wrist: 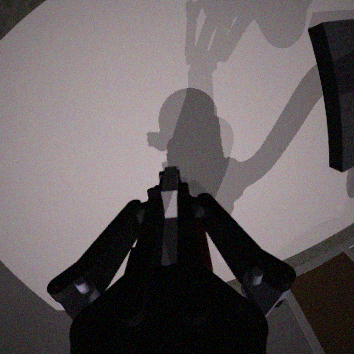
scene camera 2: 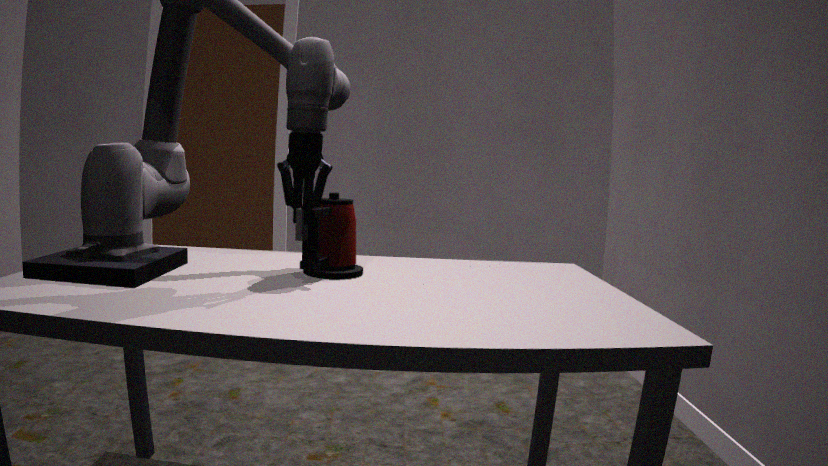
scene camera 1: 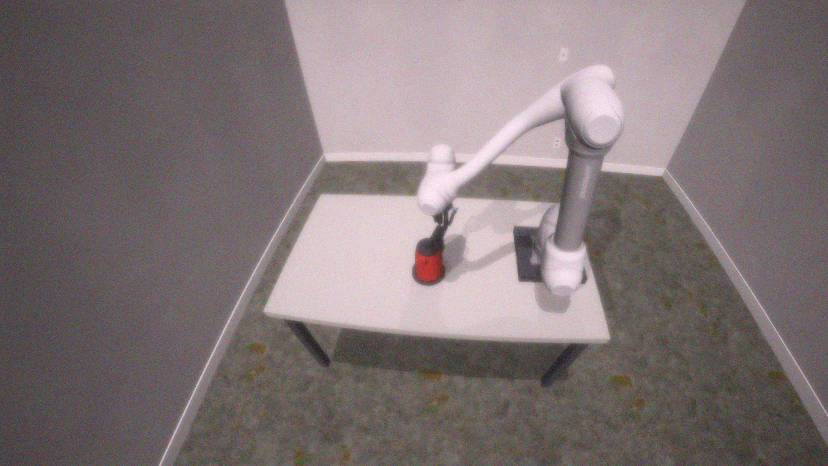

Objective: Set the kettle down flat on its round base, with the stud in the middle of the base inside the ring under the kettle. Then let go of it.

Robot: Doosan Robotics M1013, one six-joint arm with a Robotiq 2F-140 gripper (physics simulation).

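The red kettle (scene camera 1: 428,266) (scene camera 2: 338,234) with black lid and handle stands upright over its round black base (scene camera 1: 428,281) (scene camera 2: 347,272), with no tilt or gap that I can make out. The stud and the ring are hidden under the kettle. My gripper (scene camera 1: 444,222) (scene camera 2: 303,232) (wrist: 171,176) points down at the kettle's black handle (scene camera 2: 310,246), its fingers drawn together and shut with nothing seen held. The fingertips overlap the handle in the views; whether they touch it I cannot tell. In the wrist view a sliver of red kettle (wrist: 205,247) shows behind the fingers.
The white table (scene camera 1: 347,254) (scene camera 2: 463,312) (wrist: 75,130) carries the arm's dark mounting plate (scene camera 1: 526,260) (scene camera 2: 104,272) (wrist: 334,100) on the robot side of the kettle. Shadows of the arm and kettle lie on the table. A brown door (scene camera 2: 231,144) is in the wall behind.
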